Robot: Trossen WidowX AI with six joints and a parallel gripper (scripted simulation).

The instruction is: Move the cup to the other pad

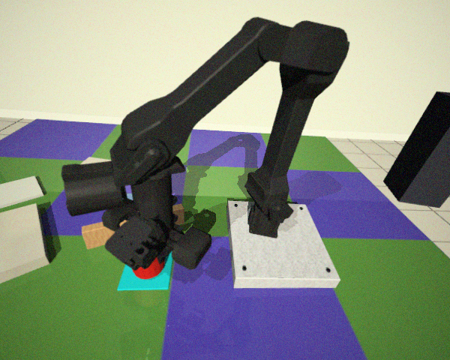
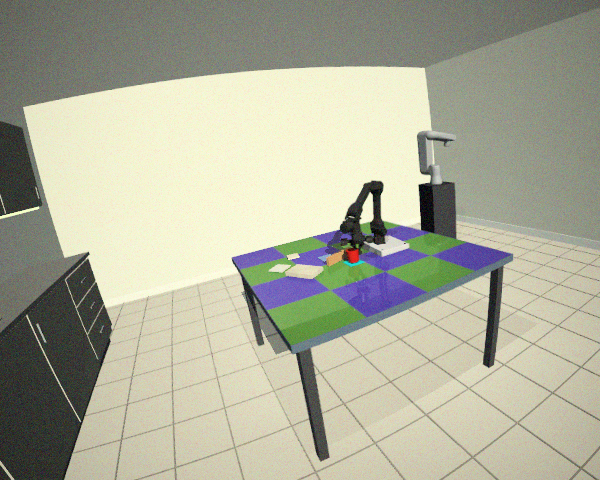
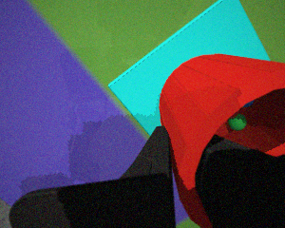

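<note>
Now: gripper tip 30 mm short of the red cup and 10 mm to the left of it. The rest, counted from my gripper tip: cyan pad 30 mm ahead, 10 mm to the right, 50 mm below; then green marble 40 mm ahead, 30 mm to the right, 20 mm below; then blue marble 50 mm ahead, 10 mm to the right, 20 mm below.
</note>
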